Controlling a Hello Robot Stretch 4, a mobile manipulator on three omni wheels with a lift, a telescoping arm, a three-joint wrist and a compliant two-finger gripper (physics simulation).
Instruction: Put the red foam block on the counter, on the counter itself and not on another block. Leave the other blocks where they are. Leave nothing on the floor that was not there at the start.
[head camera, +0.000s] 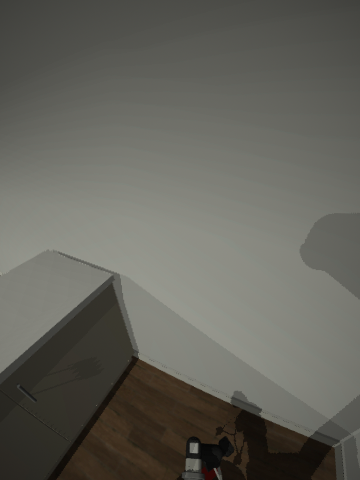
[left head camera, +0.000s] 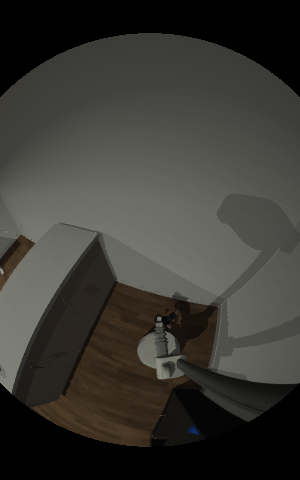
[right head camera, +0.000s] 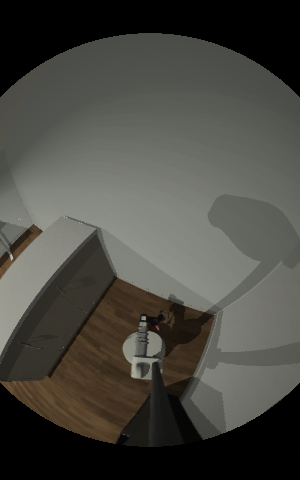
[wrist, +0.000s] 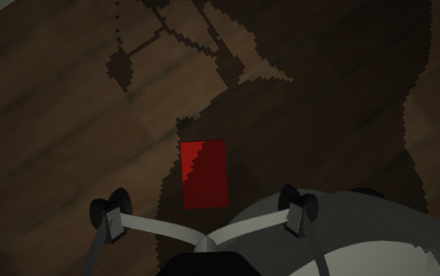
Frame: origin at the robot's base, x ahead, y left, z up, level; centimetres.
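Seen in the pictures: gripper, fingertip midpoint: (wrist: 205, 203).
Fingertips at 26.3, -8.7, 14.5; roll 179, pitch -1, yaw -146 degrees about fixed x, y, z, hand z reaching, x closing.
A point is followed by its place in that frame, as x, y, z.
The red foam block (head camera: 209, 473) @[25.1, -8.4, 1.8] (right head camera: 155, 328) @[23.5, -10.2, 1.7] (wrist: 206, 175) @[26.3, -9.4, 1.8] lies on the wooden floor, partly in shadow. In the wrist view it is near the middle, with its long sides running nearly up and down. My gripper (wrist: 205, 203) @[26.3, -8.7, 14.5] is open, its two fingertips wide apart, with nothing between them. The block shows beyond the fingertips, between their two lines and a little nearer the middle of the picture. In the head view the block is mostly hidden by the wrist and cut by the lower edge. The counter (head camera: 50, 305) @[61.7, 63.9, 88.3] (left head camera: 55, 265) @[53.2, 70.1, 88.3] (right head camera: 50, 260) @[47.6, 70.4, 88.3] stands at the left, its pale top well above the floor.
A blue thing (left head camera: 193, 430) shows on a dark surface at the bottom of the left head view. Walls stand behind and to the right of the floor (head camera: 150, 410) @[53.9, 28.8, -2.8]. The round pale robot base (wrist: 380, 260) @[12.6, -13.0, 18.6] is at the wrist view's lower right. Counter drawers with handles (head camera: 27, 392) face the floor area.
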